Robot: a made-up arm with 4 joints.
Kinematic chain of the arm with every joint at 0, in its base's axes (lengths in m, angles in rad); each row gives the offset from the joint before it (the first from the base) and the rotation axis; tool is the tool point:
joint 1: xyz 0 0 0.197 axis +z
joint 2: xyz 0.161 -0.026 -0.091 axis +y
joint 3: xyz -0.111 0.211 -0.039 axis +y
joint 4: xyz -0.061 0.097 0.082 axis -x
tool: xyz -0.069 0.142 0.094
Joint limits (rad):
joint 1: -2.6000..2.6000
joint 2: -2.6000..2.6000
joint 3: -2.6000..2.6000
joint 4: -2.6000..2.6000
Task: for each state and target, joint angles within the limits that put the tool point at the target. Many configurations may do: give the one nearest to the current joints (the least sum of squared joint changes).
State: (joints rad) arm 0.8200 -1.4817 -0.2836 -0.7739
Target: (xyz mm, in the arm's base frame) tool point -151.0 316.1 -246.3
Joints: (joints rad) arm 0.7162 -1.7061 -0.4896 -0.6536
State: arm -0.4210 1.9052 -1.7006 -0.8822
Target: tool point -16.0 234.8 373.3
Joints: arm -0.3653 1.5797 -2.0376 -1.3994
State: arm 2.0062 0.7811 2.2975 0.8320
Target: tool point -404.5 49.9 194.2
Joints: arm 1.8795 0.4807 2.6000 1.6110
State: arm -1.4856 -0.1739 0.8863 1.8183
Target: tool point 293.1 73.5 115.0
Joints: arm -1.6444 -0.0592 1.0097 2.1267
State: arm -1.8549 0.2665 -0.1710 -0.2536
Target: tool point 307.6 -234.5 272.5
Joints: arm -2.4890 -0.0442 -0.0649 -0.4216
